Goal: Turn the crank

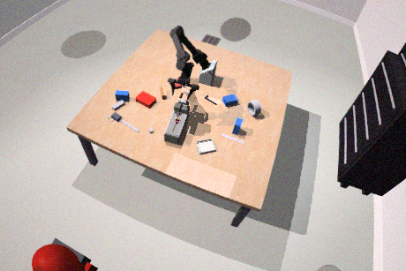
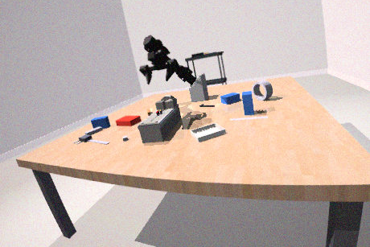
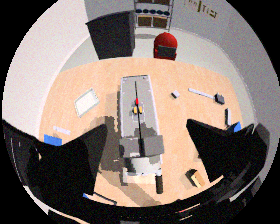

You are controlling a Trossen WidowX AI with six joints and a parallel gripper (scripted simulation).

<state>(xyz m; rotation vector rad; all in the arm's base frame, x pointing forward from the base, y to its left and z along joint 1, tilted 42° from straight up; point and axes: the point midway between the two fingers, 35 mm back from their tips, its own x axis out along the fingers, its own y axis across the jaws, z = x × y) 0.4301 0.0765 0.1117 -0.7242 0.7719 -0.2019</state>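
My gripper tip is 110 mm past the dark crank handle, 40 mm to the left of it and 100 mm above it. The rest, counted from my gripper tip: red block (50 mm behind, 270 mm to the right, 190 mm below); then white tray (120 mm ahead, 230 mm to the left, 200 mm below); then red pointer (90 mm ahead, 20 mm to the left, 120 mm below).
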